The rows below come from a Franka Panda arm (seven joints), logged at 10 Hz.
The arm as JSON. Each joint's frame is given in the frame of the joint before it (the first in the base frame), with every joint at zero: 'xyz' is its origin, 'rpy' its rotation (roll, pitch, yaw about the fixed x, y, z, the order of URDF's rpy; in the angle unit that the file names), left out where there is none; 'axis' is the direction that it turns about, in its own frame. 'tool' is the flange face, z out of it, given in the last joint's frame.
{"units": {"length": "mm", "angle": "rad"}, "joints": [
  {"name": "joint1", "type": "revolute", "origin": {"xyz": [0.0, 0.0, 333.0], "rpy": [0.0, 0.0, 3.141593]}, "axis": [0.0, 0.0, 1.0]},
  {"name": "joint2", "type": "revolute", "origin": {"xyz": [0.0, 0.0, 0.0], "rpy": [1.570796, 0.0, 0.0]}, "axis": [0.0, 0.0, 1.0]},
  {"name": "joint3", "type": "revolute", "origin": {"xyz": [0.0, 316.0, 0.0], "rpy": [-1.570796, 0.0, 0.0]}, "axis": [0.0, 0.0, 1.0]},
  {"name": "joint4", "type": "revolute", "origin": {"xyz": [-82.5, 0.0, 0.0], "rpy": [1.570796, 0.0, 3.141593]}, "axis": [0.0, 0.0, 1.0]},
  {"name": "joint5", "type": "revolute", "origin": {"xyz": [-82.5, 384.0, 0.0], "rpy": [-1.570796, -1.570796, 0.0]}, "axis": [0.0, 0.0, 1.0]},
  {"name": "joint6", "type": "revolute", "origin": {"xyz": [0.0, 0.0, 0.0], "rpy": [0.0, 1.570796, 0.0]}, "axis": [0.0, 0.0, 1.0]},
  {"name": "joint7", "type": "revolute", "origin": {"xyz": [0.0, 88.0, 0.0], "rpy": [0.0, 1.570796, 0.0]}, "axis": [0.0, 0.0, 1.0]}
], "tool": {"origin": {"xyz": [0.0, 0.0, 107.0], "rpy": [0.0, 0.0, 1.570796]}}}
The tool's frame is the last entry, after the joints.
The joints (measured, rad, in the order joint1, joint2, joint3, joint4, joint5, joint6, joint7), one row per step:
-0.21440, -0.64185, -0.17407, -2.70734, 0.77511, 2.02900, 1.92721
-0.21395, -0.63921, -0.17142, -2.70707, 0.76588, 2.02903, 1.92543
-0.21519, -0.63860, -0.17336, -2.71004, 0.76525, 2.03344, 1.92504
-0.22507, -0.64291, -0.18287, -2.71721, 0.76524, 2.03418, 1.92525
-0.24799, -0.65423, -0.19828, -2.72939, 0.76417, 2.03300, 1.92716
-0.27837, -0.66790, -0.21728, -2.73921, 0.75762, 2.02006, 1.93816
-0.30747, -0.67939, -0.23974, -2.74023, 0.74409, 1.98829, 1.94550
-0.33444, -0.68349, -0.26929, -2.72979, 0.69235, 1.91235, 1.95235
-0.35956, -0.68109, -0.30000, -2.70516, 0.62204, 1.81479, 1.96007
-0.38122, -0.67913, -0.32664, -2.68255, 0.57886, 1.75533, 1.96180
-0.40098, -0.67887, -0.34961, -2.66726, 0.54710, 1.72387, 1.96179
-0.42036, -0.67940, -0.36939, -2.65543, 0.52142, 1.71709, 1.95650
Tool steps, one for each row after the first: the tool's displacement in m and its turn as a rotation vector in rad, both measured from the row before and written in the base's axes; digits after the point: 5 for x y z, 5 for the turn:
0.00029, 0.00066, -0.00112, -0.00940, 0.00389, 0.00821
-0.00054, -0.00125, -0.00145, -0.00076, 0.00084, -0.00490
-0.00345, -0.00549, -0.00192, 0.00679, 0.00099, -0.01739
-0.00713, -0.01044, -0.00206, 0.01140, 0.00006, -0.03383
-0.00920, -0.01239, -0.00099, 0.01773, 0.00722, -0.03972
-0.00935, -0.01161, 0.00116, 0.02096, 0.00828, -0.02302
-0.01176, -0.01011, 0.00037, 0.01766, 0.03590, 0.02056
-0.01261, -0.01050, 0.00266, 0.01221, 0.05018, 0.03916
-0.01001, -0.01193, 0.00431, 0.00717, 0.02382, 0.01006
-0.00890, -0.01184, 0.00299, -0.00026, 0.01167, -0.00690
-0.00770, -0.01278, 0.00274, -0.01259, -0.00195, -0.01860

